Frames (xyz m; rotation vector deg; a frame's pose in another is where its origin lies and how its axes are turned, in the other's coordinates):
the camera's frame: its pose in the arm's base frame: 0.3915 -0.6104 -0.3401 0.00 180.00 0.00
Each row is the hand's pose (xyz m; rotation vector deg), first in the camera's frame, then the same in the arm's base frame.
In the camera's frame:
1: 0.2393 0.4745 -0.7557 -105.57 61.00 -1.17
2: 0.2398 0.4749 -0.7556 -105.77 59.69 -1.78
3: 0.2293 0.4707 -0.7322 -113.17 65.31 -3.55
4: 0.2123 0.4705 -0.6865 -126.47 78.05 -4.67
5: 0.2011 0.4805 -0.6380 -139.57 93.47 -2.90
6: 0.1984 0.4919 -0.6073 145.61 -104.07 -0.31
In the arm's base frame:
1: 0.1522 -0.1359 0.4156 1.20 -69.15 -107.85
2: 0.1517 -0.1355 0.4155 1.83 -69.93 -108.66
3: 0.1622 -0.1397 0.3921 3.49 -58.96 -111.28
4: 0.1792 -0.1399 0.3464 4.18 -37.30 -113.22
5: 0.1904 -0.1299 0.2979 2.32 -14.15 -111.90
6: 0.1931 -0.1185 0.2672 -0.23 1.19 -108.89

